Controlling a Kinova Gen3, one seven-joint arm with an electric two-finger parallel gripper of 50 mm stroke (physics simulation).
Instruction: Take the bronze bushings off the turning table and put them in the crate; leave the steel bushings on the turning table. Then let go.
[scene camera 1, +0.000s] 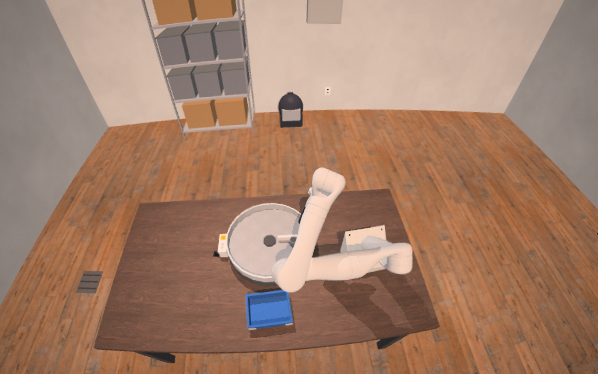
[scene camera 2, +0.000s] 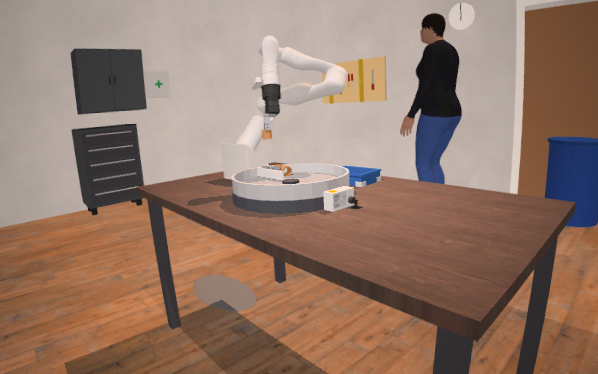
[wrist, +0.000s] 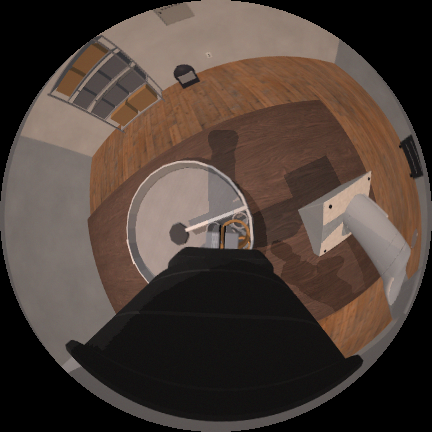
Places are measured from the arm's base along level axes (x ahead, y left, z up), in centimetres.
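Pixels of known places: gripper, fingertip midpoint: (scene camera 2: 267, 130) (wrist: 221, 233); arm's base, link origin: (scene camera 1: 370, 245) (scene camera 2: 242, 153) (wrist: 353, 209).
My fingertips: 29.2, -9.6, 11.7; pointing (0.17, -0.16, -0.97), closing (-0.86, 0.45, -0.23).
Ahead of a thing's pixels: the offset from my fingertips to its top centre, as dx, dy, dz. "pt": to the spot under its first point.
My gripper (scene camera 2: 267, 131) (wrist: 221, 233) is shut on a bronze bushing {-1.3, +0.8, +0.5} (scene camera 2: 267, 135) (wrist: 223, 231), well above the turning table (scene camera 1: 255, 222) (scene camera 2: 280, 193) (wrist: 162, 200). The bushing hangs at the fingertips, with part of its wall between the fingers. In scene camera 1 the arm hides the gripper. Another bronze bushing {+4.8, +4.2, -14.5} (scene camera 2: 287, 170) is on the turning table behind the white bar, with more brown and grey parts beside it, too small to tell apart. A pale steel ring (wrist: 241, 215) shows near the rim in the wrist view. The blue crate {+21.3, +27.9, -18.6} (scene camera 1: 248, 315) (scene camera 2: 362, 176) shows no bushing inside in scene camera 1.
A white bar {pt +8.3, -4.2, -16.2} (scene camera 1: 286, 238) (scene camera 2: 270, 173) (wrist: 215, 220) runs from the dark hub {+16.6, -5.3, -17.5} (scene camera 1: 269, 241) (scene camera 2: 290, 181) (wrist: 178, 234) towards the raised rim. A small white box {pt +39.5, -4.2, -17.7} (scene camera 1: 223, 248) (scene camera 2: 339, 199) sits against the turning table. The arm's white base block (scene camera 1: 350, 240) (scene camera 2: 235, 159) (wrist: 312, 230) stands beyond it.
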